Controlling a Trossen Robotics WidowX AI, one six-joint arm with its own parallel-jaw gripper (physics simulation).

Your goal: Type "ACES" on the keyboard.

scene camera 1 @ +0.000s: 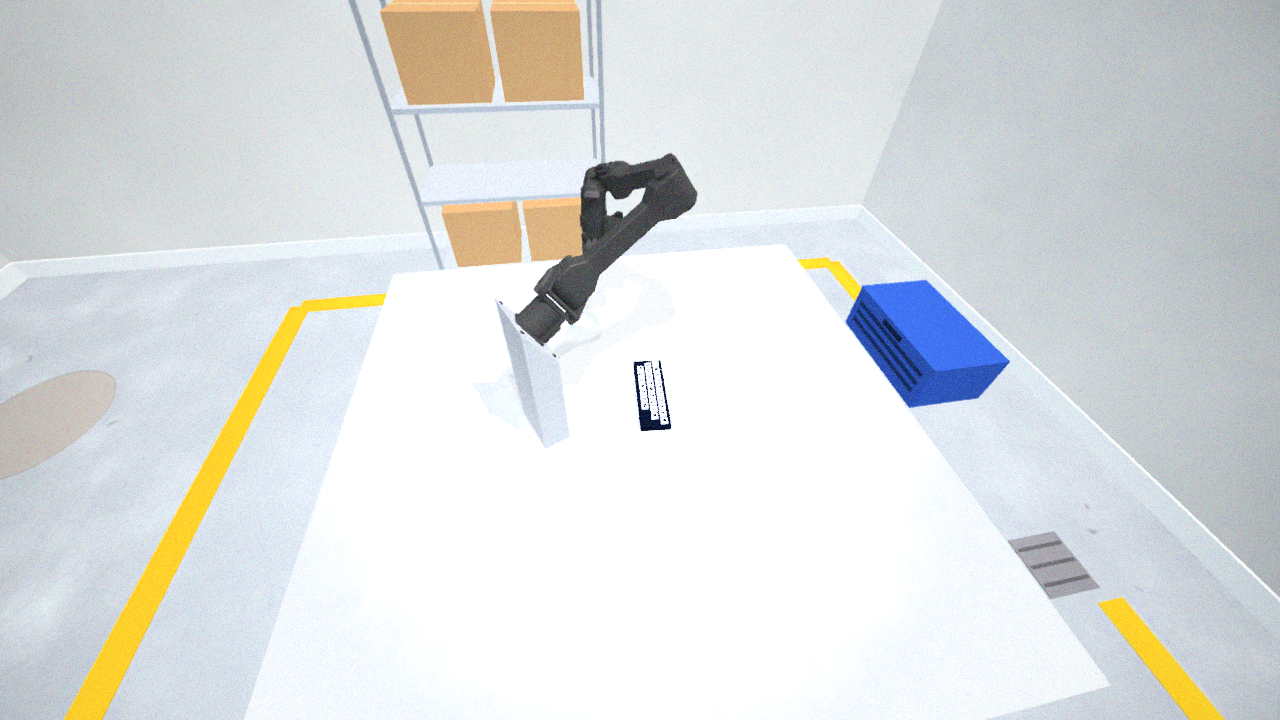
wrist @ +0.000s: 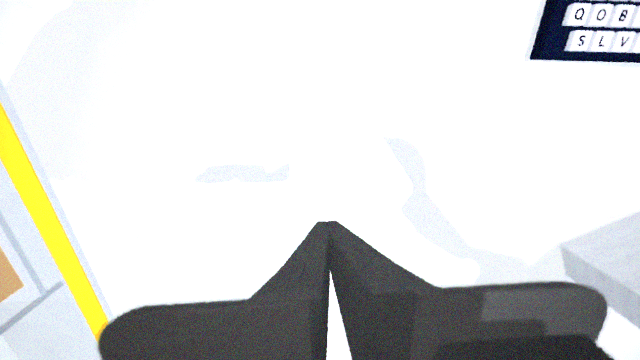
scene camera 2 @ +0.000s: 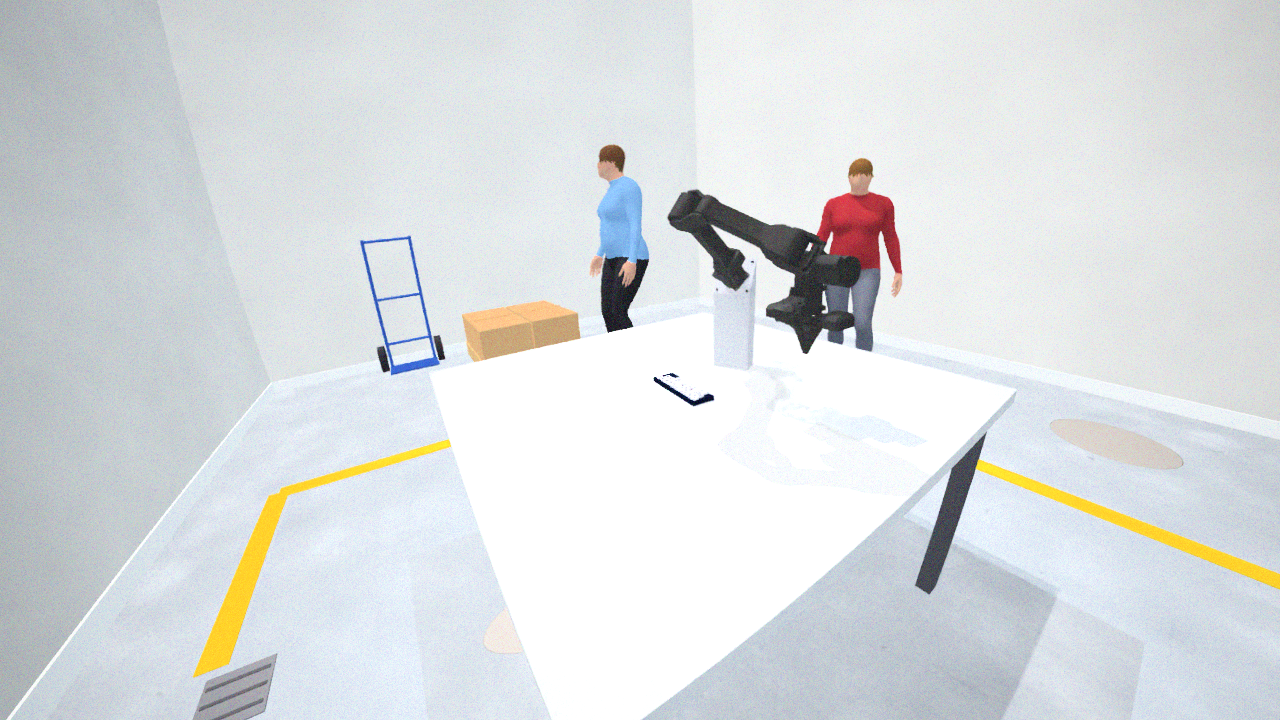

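Where they show: gripper, fingertip midpoint: [wrist: 326,230] [scene camera 2: 805,353]; arm's base at its link origin: [scene camera 1: 528,330] [scene camera 2: 735,277].
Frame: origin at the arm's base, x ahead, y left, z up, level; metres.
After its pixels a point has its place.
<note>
The keyboard [scene camera 1: 651,394] {x 0.211, y 0.130, z -0.265 m} [scene camera 2: 683,389] {x 0.213, y 0.177, z -0.265 m} [wrist: 547,45] {x 0.154, y 0.229, z -0.270 m}, dark with white keys, lies flat on the white table [scene camera 1: 626,555] {x 0.250, y -0.239, z -0.283 m} [scene camera 2: 626,501] {x 0.416, y 0.575, z -0.283 m}. In the wrist view a corner of it shows at the upper right, with the keys Q, O, B above S, L, V; the rest is cut off, and the A, C and E keys do not show there. My gripper [scene camera 2: 806,349] {x -0.008, y 0.394, z -0.115 m} [wrist: 326,230] {x -0.008, y 0.394, z -0.115 m} is shut and empty, its fingertips meeting. It points down above the table, well to the side of the keyboard and apart from it. In scene camera 1 my gripper is mostly hidden behind the arm.
The arm's light grey mount [scene camera 1: 541,385] {x 0.035, y -0.051, z -0.085 m} [scene camera 2: 733,335] {x 0.013, y 0.025, z -0.173 m} stands beside the keyboard. A shelf rack [scene camera 1: 510,183] with boxes and a blue cabinet [scene camera 1: 939,340] stand beyond the table. A person in blue [scene camera 2: 619,219], a person in red [scene camera 2: 857,228] and cardboard boxes [scene camera 2: 523,331] are behind it.
</note>
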